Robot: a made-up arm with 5 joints. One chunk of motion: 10 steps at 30 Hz.
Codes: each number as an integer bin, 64 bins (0 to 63) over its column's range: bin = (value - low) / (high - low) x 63, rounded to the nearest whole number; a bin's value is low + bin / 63 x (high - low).
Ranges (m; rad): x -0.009..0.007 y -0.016..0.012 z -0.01..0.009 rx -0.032..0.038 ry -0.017..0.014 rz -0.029..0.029
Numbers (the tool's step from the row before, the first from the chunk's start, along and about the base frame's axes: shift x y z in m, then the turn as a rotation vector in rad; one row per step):
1: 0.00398 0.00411 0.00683 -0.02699 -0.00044 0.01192
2: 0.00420 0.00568 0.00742 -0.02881 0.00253 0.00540
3: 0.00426 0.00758 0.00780 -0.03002 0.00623 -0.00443
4: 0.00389 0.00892 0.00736 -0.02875 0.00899 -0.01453
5: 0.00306 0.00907 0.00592 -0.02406 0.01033 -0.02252
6: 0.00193 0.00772 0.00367 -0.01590 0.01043 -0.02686
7: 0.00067 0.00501 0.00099 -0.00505 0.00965 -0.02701
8: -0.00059 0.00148 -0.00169 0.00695 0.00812 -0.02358
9: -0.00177 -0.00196 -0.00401 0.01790 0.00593 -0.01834
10: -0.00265 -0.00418 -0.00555 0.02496 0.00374 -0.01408
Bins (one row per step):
1: 51 45 56 5 34 44
2: 52 49 58 3 40 37
3: 52 53 59 2 47 27
4: 51 56 58 3 53 16
5: 47 56 53 7 56 7
6: 43 53 45 14 56 2
7: 38 47 36 24 54 2
8: 33 39 28 35 51 6
9: 28 32 20 45 47 12
10: 25 27 15 51 42 16

